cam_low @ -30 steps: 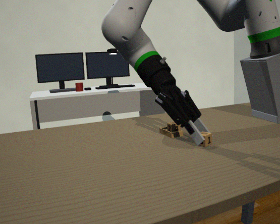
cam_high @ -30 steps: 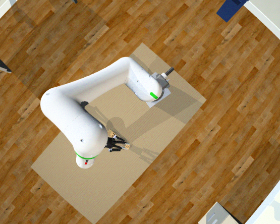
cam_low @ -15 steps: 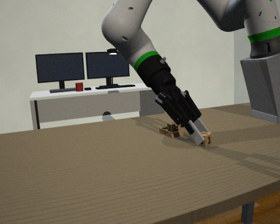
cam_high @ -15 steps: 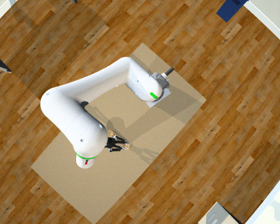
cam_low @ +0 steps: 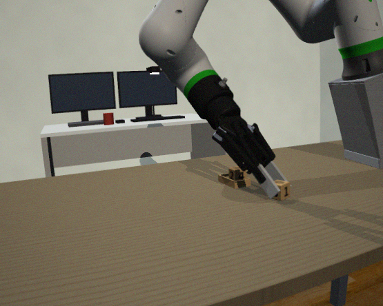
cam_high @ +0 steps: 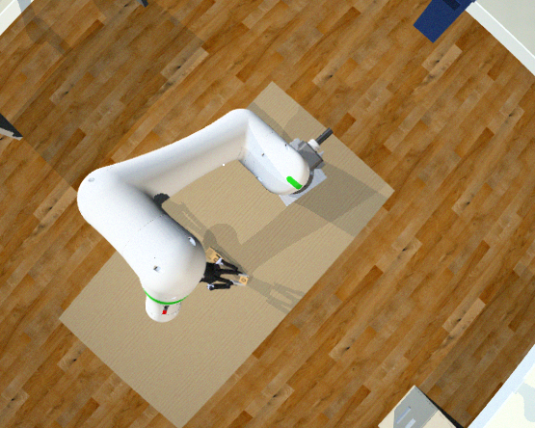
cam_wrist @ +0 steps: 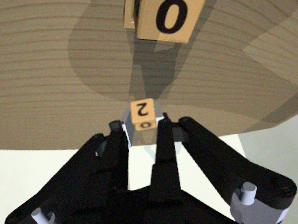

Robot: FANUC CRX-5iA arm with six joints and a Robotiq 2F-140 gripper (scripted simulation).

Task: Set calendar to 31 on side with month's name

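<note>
The small wooden tray lies 20 mm ahead of my hand, 140 mm to the right of it and 30 mm below it. The rest, counted from my hand: wooden number cube (10 mm behind, 20 mm to the left, 20 mm below).
</note>
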